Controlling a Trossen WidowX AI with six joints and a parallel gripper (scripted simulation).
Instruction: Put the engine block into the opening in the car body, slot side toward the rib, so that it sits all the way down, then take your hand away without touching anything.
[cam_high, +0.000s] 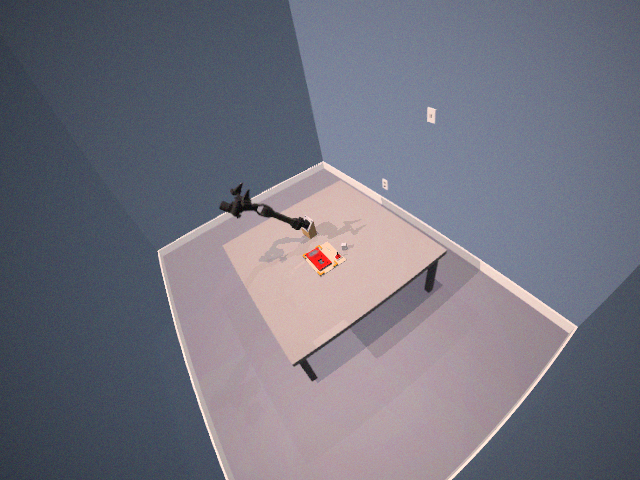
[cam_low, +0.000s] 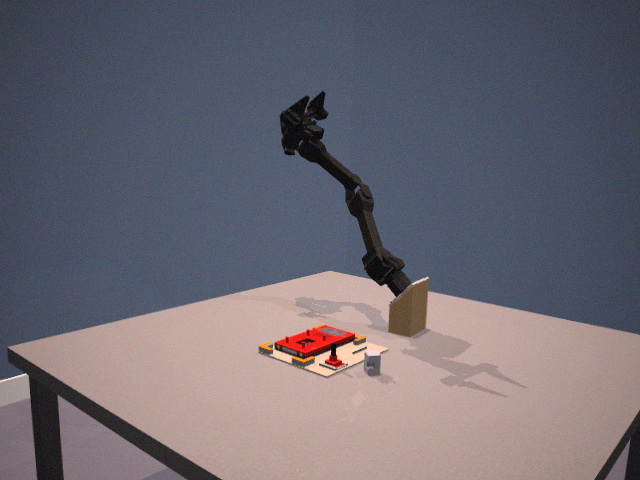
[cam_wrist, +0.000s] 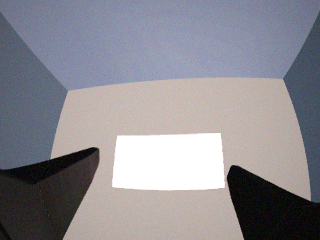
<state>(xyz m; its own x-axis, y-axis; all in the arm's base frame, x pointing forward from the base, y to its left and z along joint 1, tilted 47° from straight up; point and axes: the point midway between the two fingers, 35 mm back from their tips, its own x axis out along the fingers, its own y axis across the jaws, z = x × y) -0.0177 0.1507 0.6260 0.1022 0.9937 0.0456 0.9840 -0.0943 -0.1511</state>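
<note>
My gripper tip is 320 mm short of the grey engine block, 430 mm to the right of it and 650 mm above it.
</note>
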